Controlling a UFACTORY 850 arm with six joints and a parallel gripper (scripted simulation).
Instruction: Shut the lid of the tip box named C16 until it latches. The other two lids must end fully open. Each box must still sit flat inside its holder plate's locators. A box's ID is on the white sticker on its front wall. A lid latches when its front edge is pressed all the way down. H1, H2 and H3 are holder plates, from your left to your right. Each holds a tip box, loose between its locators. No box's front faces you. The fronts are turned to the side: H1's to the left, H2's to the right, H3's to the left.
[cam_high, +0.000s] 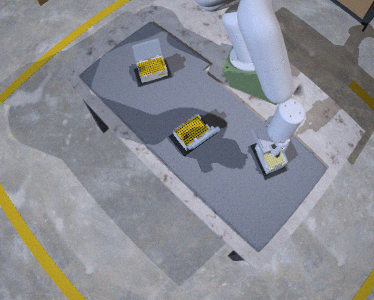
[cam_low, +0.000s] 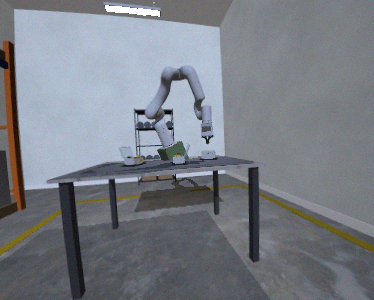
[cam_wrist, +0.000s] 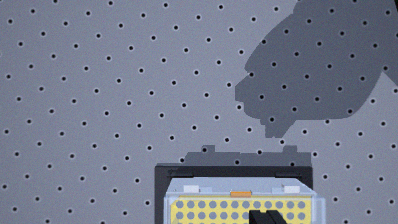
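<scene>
The clear lid lies 3 cm behind my hand, 2 cm to the left of it and 9 cm below it. Round my hand: tip box (3 cm behind, 2 cm to the left, 11 cm below).
</scene>
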